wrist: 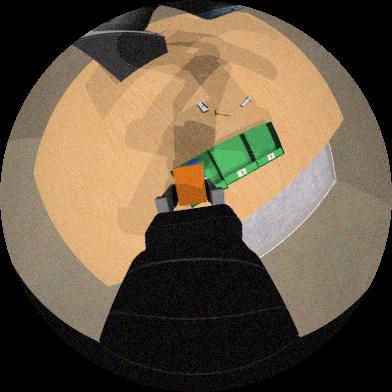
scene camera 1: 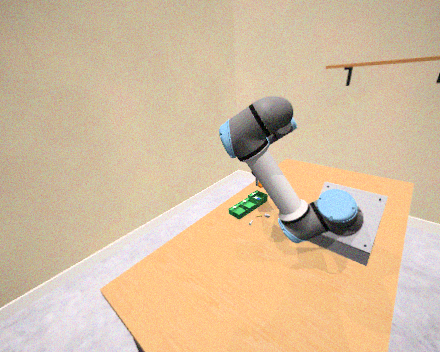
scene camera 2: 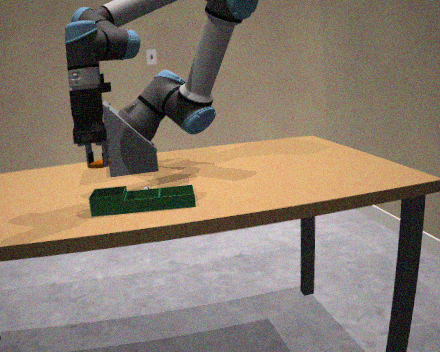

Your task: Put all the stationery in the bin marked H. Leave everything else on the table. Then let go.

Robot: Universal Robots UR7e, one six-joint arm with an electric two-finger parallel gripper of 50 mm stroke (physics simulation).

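Where they show: gripper, fingertip midpoint: (wrist: 190,188) (scene camera 1: 260,184) (scene camera 2: 98,166); arm's base, origin of the base link: (scene camera 2: 133,127).
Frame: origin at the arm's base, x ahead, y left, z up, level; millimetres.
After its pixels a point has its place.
My gripper (scene camera 2: 97,165) @[x 466, y -71, z -31 mm] (wrist: 190,188) @[x 466, y -71, z -31 mm] is shut on an orange rectangular block (scene camera 1: 260,185) @[x 451, y -51, z -21 mm] (scene camera 2: 95,163) @[x 474, y -77, z -21 mm] (wrist: 190,184) @[x 459, y -67, z -21 mm]. It holds the block above the table, over or near the left end compartment of the green bin tray (scene camera 1: 241,214) @[x 439, y 135, z -119 mm] (scene camera 2: 145,203) @[x 518, y 34, z -121 mm] (wrist: 257,165) @[x 513, y 66, z -110 mm] in the wrist view. A blue item (wrist: 193,162) @[x 441, y -51, z -121 mm] shows in that compartment, partly hidden by the block. White labels show on the other two compartments, but their letters are too small to read. A small white-and-black item (scene camera 1: 267,216) @[x 336, y 40, z -135 mm] (wrist: 202,107) @[x 346, y 31, z -131 mm], perhaps a sharpener, lies on the table beyond the tray in the wrist view.
A brass screw-like piece (wrist: 223,113) @[x 379, y 65, z -134 mm] and a silver bolt-like piece (wrist: 246,102) @[x 375, y 136, z -133 mm] lie on the table (scene camera 1: 200,280) @[x 301, y 541, z -141 mm] (scene camera 2: 280,170) @[x 270, y 437, z -141 mm] (wrist: 85,175) @[x 281, y -331, z -141 mm] near the white-and-black item. The arm's grey base mount (scene camera 1: 372,215) @[x -93, y -40, z 33 mm] (scene camera 2: 130,155) @[x 112, y -15, z -78 mm] (wrist: 125,52) @[x 113, y -30, z -53 mm] stands behind the tray in scene view 2.
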